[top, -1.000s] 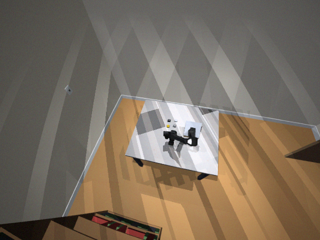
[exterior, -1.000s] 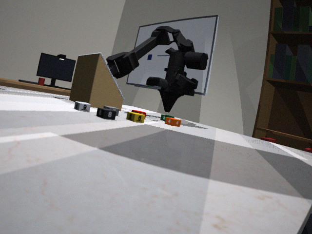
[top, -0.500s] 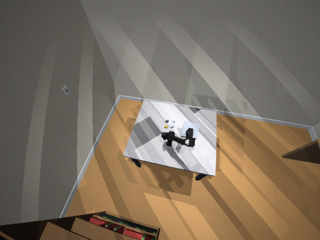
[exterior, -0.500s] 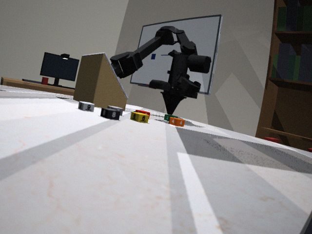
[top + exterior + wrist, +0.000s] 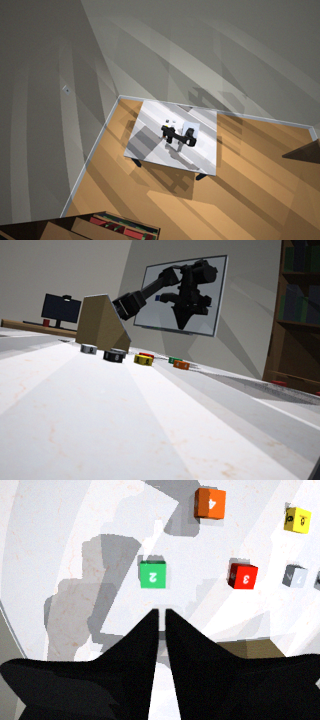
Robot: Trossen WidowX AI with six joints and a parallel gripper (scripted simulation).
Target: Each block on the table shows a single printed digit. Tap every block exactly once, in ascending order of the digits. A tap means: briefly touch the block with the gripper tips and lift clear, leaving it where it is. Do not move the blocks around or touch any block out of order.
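Now: the red block 12 cm to the right of my gripper tip and 10 cm below it. From my gripper tip the other things lie so: green block (1 cm to the left, 10 cm below); orange block (9 cm ahead, 6 cm to the right, 10 cm below); yellow block (9 cm ahead, 20 cm to the right, 10 cm below).
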